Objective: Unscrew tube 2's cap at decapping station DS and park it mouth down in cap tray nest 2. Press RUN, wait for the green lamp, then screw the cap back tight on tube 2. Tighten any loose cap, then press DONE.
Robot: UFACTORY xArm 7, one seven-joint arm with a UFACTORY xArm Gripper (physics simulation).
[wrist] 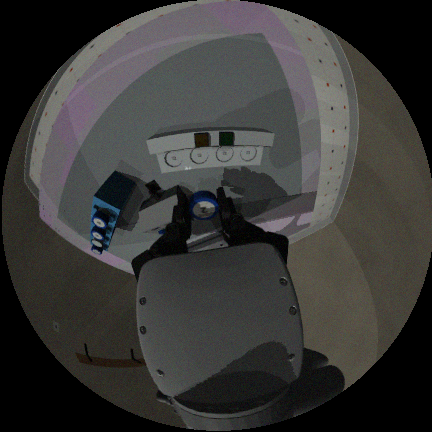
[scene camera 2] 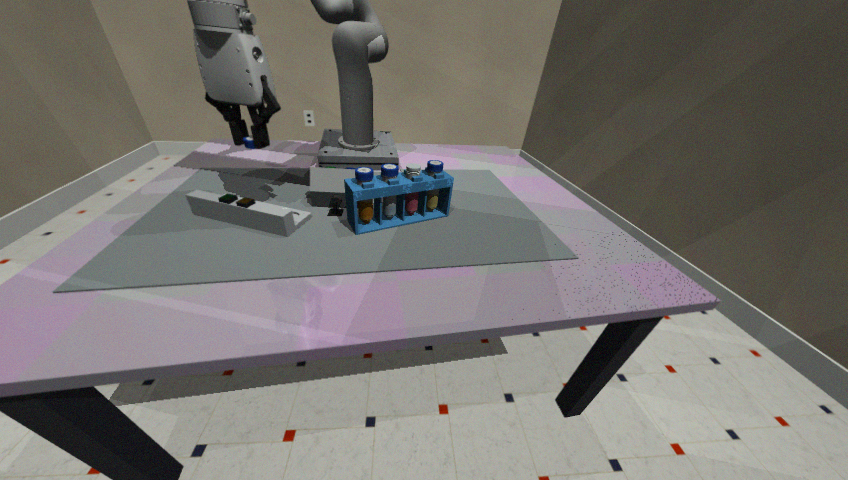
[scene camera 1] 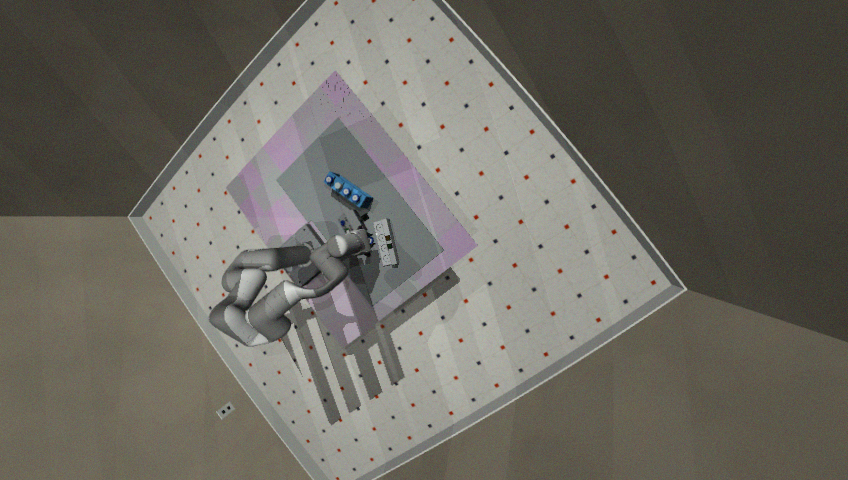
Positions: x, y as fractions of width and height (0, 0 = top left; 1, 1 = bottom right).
Note:
In view: my gripper (scene camera 2: 0.30, 0.30) and a grey button box (scene camera 2: 0.39, 0.39).
The grey button box is seen too in the wrist view (wrist: 0.36, 0.49).

